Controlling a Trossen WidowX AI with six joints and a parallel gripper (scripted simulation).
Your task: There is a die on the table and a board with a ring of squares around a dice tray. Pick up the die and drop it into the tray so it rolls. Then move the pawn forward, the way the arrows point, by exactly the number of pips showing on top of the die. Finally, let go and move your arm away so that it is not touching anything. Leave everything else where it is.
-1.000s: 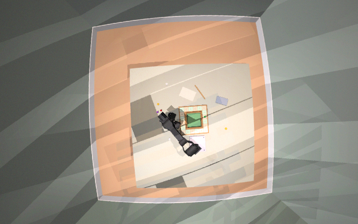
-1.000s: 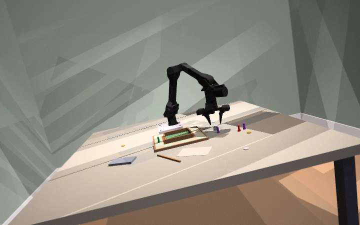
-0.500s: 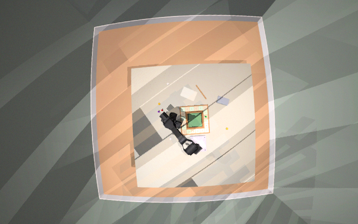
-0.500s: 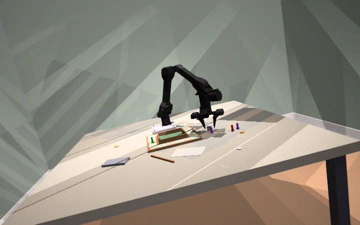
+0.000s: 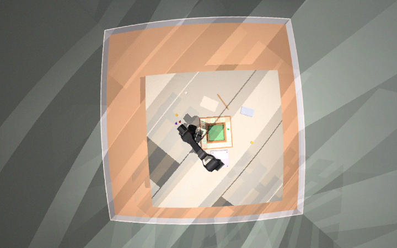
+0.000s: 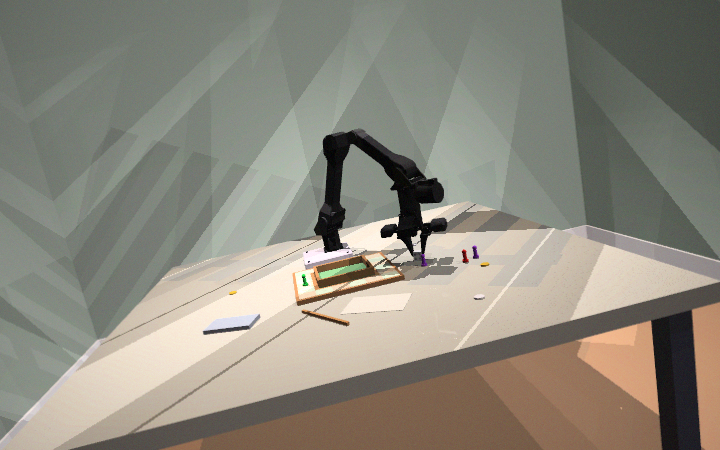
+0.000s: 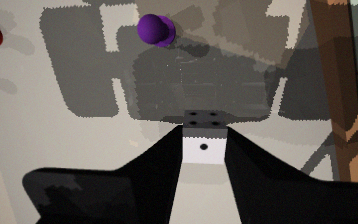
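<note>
The green pawn is 4 cm ahead of my gripper tip, 33 cm to the right of it and 2 cm above it. Round my gripper tip: die: right at my gripper tip; then red pawn: 11 cm ahead, 10 cm to the left; then green dice tray: 1 cm ahead, 22 cm to the right.
</note>
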